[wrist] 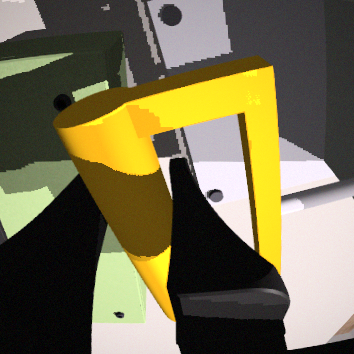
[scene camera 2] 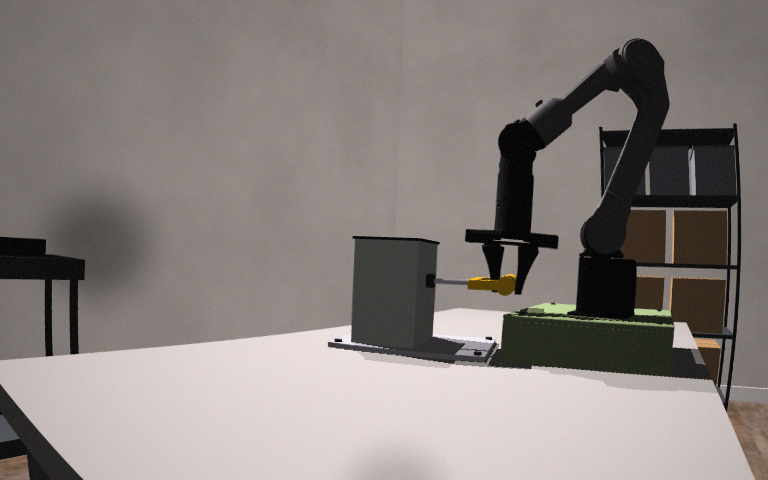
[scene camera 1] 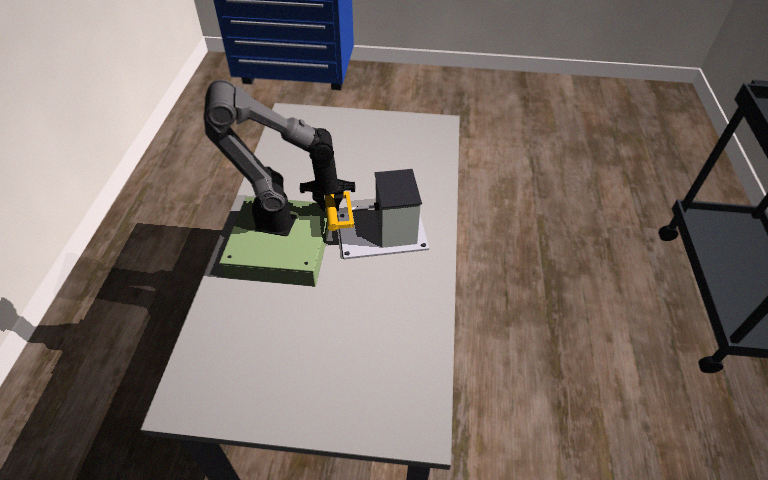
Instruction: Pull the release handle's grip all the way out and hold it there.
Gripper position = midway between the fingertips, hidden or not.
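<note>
There's a pale base plate (wrist: 294, 45) here, and you can see my gripper (scene camera 2: 506, 293), (wrist: 137, 180), (scene camera 1: 331, 208) too.
</note>
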